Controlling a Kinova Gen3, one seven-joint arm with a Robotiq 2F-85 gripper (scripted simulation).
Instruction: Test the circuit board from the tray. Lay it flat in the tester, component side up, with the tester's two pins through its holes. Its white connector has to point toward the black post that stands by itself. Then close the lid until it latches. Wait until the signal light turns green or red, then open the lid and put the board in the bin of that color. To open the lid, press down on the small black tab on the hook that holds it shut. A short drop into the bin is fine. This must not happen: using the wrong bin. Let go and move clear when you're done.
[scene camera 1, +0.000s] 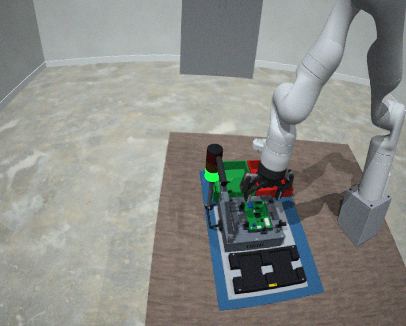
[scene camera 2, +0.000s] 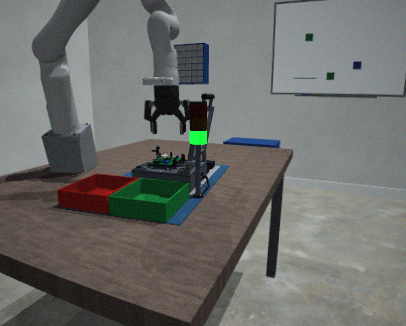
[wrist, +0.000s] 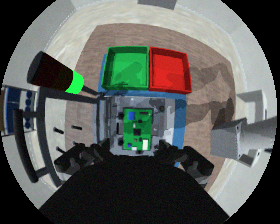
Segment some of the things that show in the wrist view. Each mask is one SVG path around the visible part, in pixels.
The gripper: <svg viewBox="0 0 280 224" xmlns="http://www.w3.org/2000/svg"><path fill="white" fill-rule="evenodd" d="M38 209L54 224L223 224L230 217L203 189L209 181L214 165L192 147L184 146L183 149L178 149L177 146L171 146L164 139L159 140L159 152L154 156L114 155L109 151L109 138L104 138L97 144L91 144L90 147L85 147L84 143L76 144L54 160L62 186ZM175 163L180 162L184 170L175 167Z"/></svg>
A green circuit board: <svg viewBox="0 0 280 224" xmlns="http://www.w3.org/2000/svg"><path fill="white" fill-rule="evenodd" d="M124 109L123 149L150 150L152 110Z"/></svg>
A green bin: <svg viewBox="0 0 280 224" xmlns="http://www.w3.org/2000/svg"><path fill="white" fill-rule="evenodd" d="M108 47L101 87L105 90L147 91L148 46Z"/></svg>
A red bin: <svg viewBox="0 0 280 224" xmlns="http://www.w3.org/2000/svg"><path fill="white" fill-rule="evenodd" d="M150 47L148 91L184 95L192 93L187 54L170 49Z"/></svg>
